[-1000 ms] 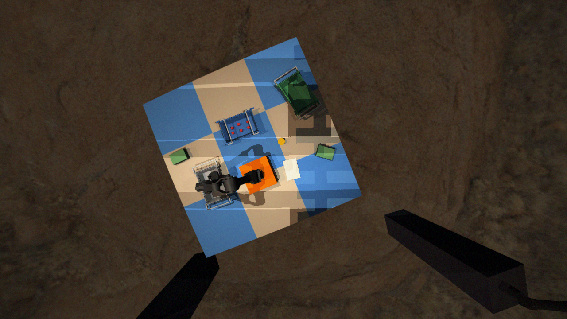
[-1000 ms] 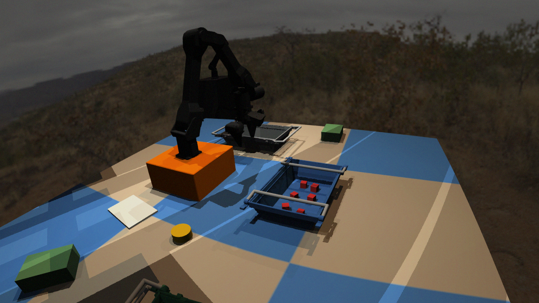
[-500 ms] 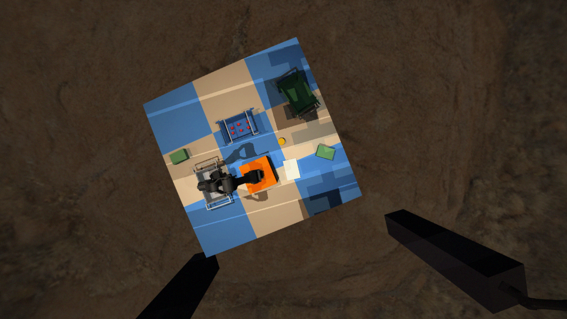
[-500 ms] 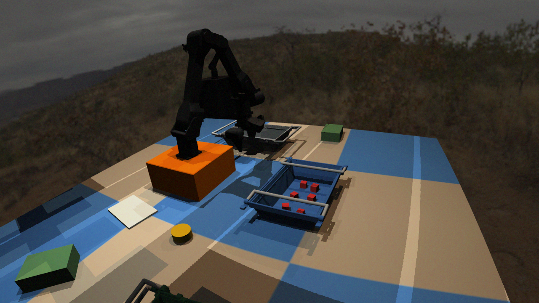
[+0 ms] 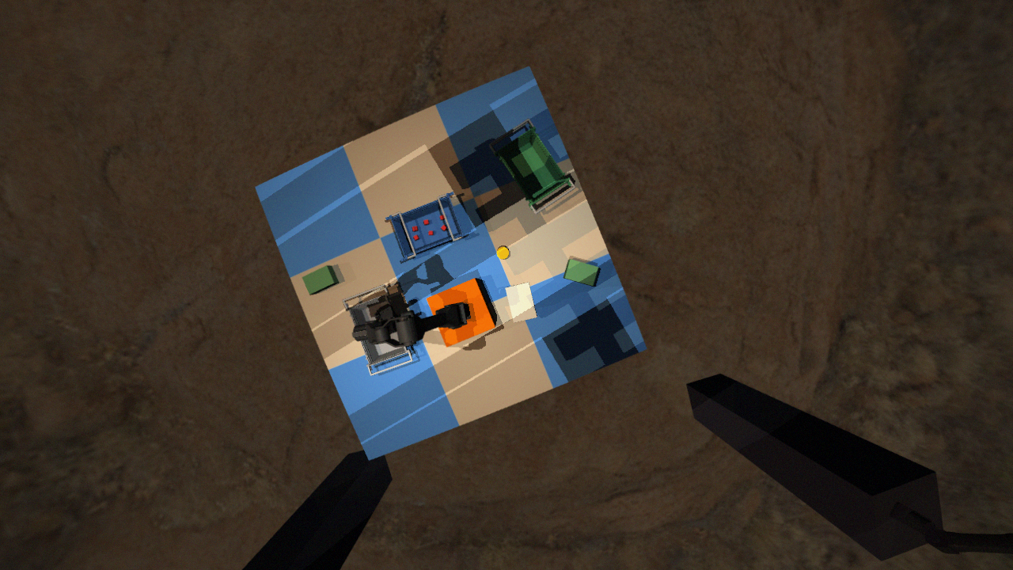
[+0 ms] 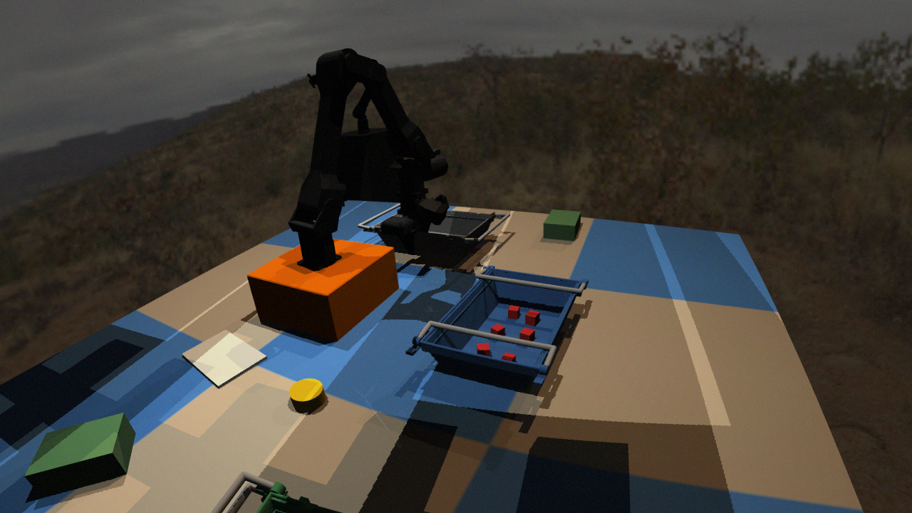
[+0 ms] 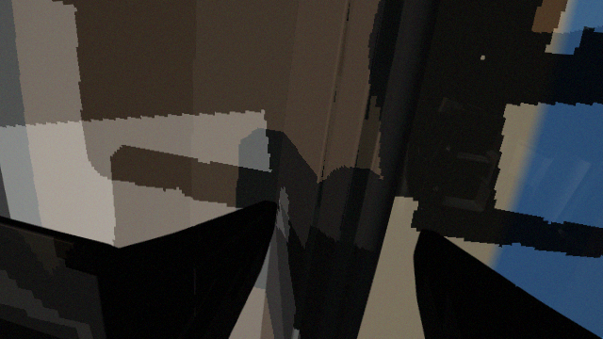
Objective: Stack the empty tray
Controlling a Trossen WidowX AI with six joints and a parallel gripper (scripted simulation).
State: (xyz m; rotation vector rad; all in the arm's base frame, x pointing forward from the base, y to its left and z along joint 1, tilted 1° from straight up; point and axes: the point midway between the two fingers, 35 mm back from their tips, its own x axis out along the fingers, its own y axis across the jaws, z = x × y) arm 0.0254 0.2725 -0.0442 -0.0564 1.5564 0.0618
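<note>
Right now the dark plastic tray is 1 cm behind my gripper tip, 8 cm to the left of it and 3 cm above it. The rest, counted from my gripper tip: yellow disc (16 cm ahead, 49 cm to the right); pale flat square (6 cm behind, 51 cm to the right, 1 cm below).
</note>
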